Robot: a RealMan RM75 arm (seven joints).
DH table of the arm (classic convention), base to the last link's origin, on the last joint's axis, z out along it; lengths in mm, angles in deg. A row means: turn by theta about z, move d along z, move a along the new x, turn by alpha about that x. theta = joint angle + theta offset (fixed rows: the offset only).
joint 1: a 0  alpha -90  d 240.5  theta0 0
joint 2: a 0  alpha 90  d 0  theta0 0
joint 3: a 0  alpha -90  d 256  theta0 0
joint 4: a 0  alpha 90  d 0  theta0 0
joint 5: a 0  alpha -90  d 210  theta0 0
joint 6: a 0  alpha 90  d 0  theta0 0
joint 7: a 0  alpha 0  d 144  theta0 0
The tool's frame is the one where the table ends.
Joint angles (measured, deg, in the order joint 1, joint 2, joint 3, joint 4, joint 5, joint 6, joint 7), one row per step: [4.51 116.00 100.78 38.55 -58.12 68.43 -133.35]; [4.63 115.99 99.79 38.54 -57.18 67.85 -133.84]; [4.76 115.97 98.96 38.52 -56.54 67.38 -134.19]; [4.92 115.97 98.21 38.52 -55.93 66.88 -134.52]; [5.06 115.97 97.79 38.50 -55.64 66.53 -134.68]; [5.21 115.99 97.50 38.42 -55.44 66.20 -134.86]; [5.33 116.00 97.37 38.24 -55.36 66.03 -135.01]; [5.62 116.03 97.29 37.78 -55.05 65.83 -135.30]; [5.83 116.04 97.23 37.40 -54.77 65.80 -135.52]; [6.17 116.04 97.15 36.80 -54.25 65.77 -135.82]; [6.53 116.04 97.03 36.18 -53.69 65.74 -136.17]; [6.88 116.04 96.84 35.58 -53.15 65.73 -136.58]
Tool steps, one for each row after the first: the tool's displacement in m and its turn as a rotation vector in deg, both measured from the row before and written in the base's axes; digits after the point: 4 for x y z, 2 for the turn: [-0.0014 0.0011 -0.0019 0.08 -0.12 0.13]; [-0.0011 0.0008 -0.0018 -0.07 -0.15 0.14]; [-0.0012 0.0011 -0.0017 -0.02 -0.15 0.12]; [-0.0006 0.0008 -0.0011 -0.05 -0.14 0.04]; [-0.0003 0.0008 -0.0010 -0.02 -0.17 -0.01]; [0.0002 0.0003 -0.0008 -0.05 -0.13 -0.05]; [0.0003 0.0009 -0.0009 0.08 -0.05 -0.16]; [0.0002 0.0005 -0.0005 0.05 0.05 -0.07]; [0.0003 0.0009 -0.0006 0.13 0.16 -0.15]; [0.0002 0.0010 -0.0007 0.13 0.14 -0.12]; [0.0000 0.0008 -0.0009 0.08 0.08 -0.03]
